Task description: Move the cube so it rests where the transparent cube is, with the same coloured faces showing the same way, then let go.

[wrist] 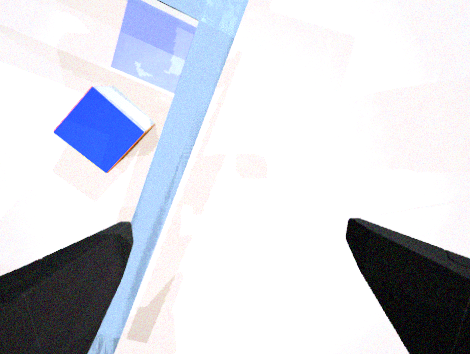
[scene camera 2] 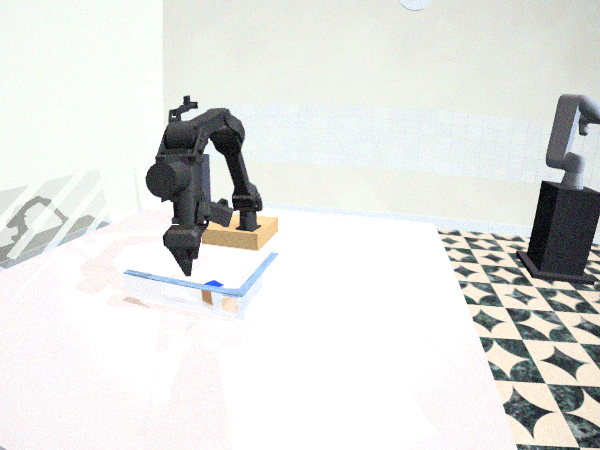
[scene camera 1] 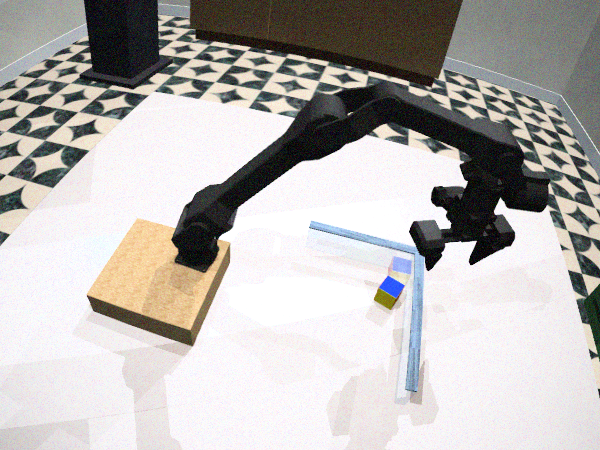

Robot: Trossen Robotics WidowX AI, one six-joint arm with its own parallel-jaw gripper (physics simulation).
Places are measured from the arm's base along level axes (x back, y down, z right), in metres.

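Pixels of known places: gripper, between the fingertips: [wrist: 241,229] [scene camera 2: 192,267] [scene camera 1: 449,266]; arm's base, origin of its link: [scene camera 2: 248,227] [scene camera 1: 197,255].
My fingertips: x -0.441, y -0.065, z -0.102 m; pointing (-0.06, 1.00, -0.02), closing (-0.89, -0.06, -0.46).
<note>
Ahead of a thing's pixels: the offset from my fingertips to its top centre.
The solid cube @(dx +0.084, dy +0.082, dz +0.013 m) [scene camera 1: 389,292] [scene camera 2: 208,294] [wrist: 102,131] lies inside the corner of the low walls, blue face up, with a yellow side in scene camera 1, an orange side in scene camera 2 and a whitish side in the wrist view. The transparent cube @(dx +0.073, dy +0.082, dz -0.048 m) [scene camera 1: 401,266] [scene camera 2: 230,304] [wrist: 152,47] is beside it, nearer the corner, blue face up. The solid cube is turned relative to it. My gripper [scene camera 1: 452,266] [scene camera 2: 188,274] [wrist: 241,229] is open and empty. It hangs above the wall side, to the right of the cube in scene camera 1; its fingertips overlap in scene camera 2.
Two low clear walls with blue tops [scene camera 1: 416,320] [scene camera 2: 185,283] [wrist: 187,115] meet in a corner beside the cubes. One wall runs between the solid cube and the gripper's right finger in the wrist view. The arm stands on a wooden block [scene camera 1: 145,280] [scene camera 2: 232,240].
</note>
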